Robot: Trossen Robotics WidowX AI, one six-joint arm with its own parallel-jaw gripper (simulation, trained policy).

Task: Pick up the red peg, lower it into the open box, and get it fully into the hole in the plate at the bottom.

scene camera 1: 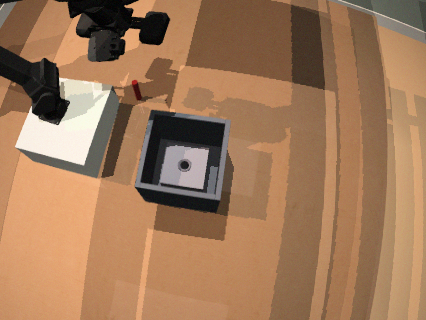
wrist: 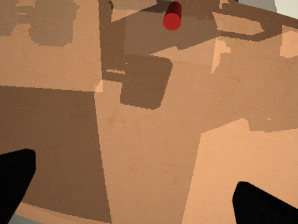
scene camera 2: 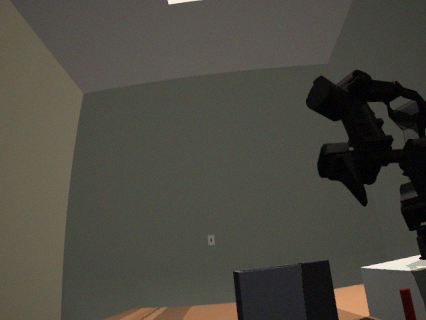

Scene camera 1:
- gripper: 134, 38
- dark grey box: 163, 126
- pale grey plate: 178, 156
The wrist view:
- gripper: 136, 179
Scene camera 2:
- gripper: 396, 202
